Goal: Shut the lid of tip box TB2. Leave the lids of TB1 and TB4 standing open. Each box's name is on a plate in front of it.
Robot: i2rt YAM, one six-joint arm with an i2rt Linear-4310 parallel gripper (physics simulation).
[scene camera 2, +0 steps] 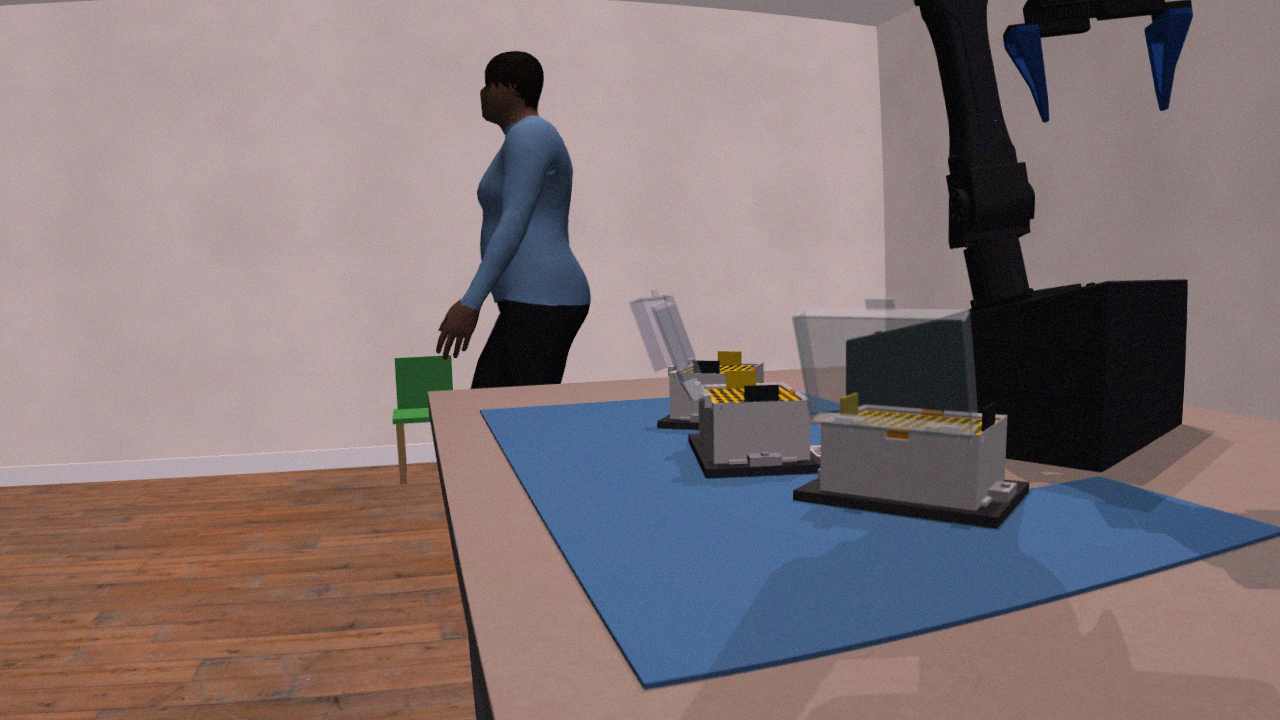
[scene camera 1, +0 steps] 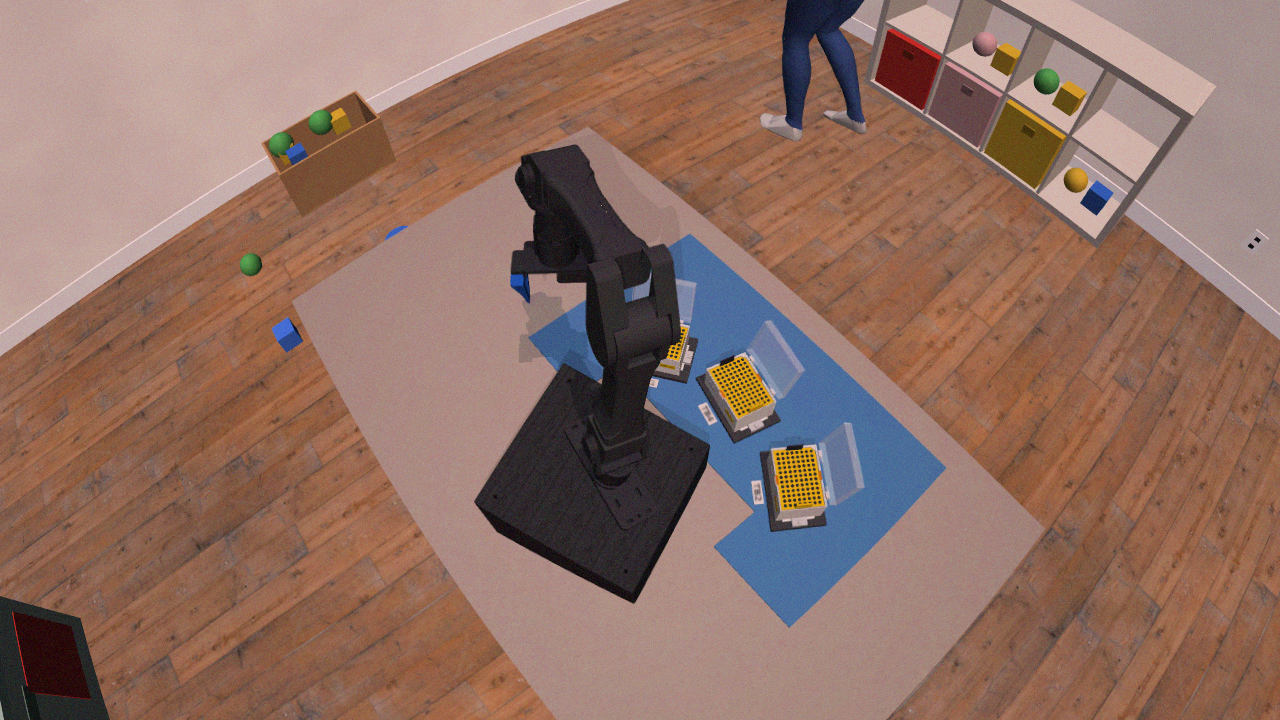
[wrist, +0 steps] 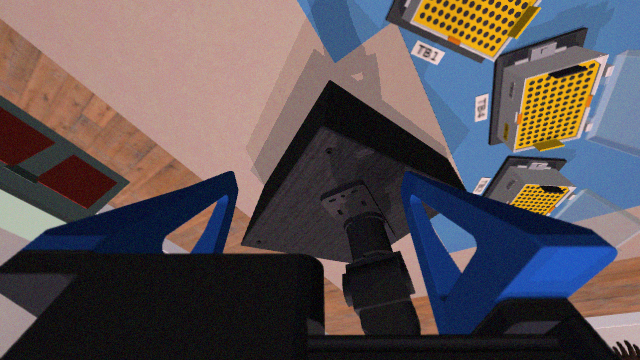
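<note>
Tip box TB2 is a grey box with a yellow tip rack; its clear lid stands open on the side away from its name plate. TB4 is the middle box, its clear lid open. TB1 is partly hidden by the arm in scene camera 1; its clear lid is open. My gripper is open and empty, high up and well away from all three boxes.
The boxes stand on a blue mat on the table. The arm's black base block stands beside the mat. A person stands beyond the table, near a shelf unit.
</note>
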